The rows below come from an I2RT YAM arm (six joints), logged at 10 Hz.
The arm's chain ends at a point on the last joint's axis. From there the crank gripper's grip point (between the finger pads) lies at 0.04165 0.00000 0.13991 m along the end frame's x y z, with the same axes.
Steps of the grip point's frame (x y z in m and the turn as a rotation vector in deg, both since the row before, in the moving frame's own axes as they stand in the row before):
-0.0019, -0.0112, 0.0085, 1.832, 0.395, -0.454
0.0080, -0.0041, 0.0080, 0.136, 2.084, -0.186
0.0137, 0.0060, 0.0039, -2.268, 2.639, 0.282
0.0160, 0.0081, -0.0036, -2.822, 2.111, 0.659
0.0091, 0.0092, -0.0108, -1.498, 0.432, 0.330
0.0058, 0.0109, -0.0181, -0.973, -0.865, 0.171
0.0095, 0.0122, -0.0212, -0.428, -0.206, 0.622
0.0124, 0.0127, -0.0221, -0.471, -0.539, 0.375
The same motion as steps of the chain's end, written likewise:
-0.0028, -0.0064, 0.0089, 1.832, 0.395, -0.454
0.0029, -0.0036, 0.0096, 0.136, 2.084, -0.186
0.0073, 0.0003, 0.0061, -2.268, 2.639, 0.282
0.0109, 0.0007, -0.0018, -2.822, 2.111, 0.659
0.0081, 0.0053, -0.0104, -1.498, 0.432, 0.330
0.0079, 0.0084, -0.0187, -0.973, -0.865, 0.171
0.0100, 0.0107, -0.0213, -0.428, -0.206, 0.622
0.0137, 0.0113, -0.0225, -0.471, -0.539, 0.375

